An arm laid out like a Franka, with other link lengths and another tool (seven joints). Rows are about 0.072 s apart.
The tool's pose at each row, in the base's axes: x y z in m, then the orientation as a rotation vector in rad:
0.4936 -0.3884 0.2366 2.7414 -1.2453 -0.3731
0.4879 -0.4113 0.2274 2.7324 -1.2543 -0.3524
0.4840 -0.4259 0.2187 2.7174 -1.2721 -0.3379
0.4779 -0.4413 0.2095 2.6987 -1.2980 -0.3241
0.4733 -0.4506 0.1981 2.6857 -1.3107 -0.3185
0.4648 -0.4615 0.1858 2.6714 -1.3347 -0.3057
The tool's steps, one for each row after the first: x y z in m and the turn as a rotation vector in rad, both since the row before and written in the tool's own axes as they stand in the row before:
0.0153 0.0174 0.0103 0.0000 0.0140 0.0093
0.0100 0.0106 0.0095 -0.0020 0.0099 0.0161
0.0094 0.0125 0.0107 -0.0013 0.0087 0.0220
0.0060 0.0069 0.0124 -0.0038 0.0046 0.0122
0.0051 0.0105 0.0143 0.0017 0.0070 0.0193

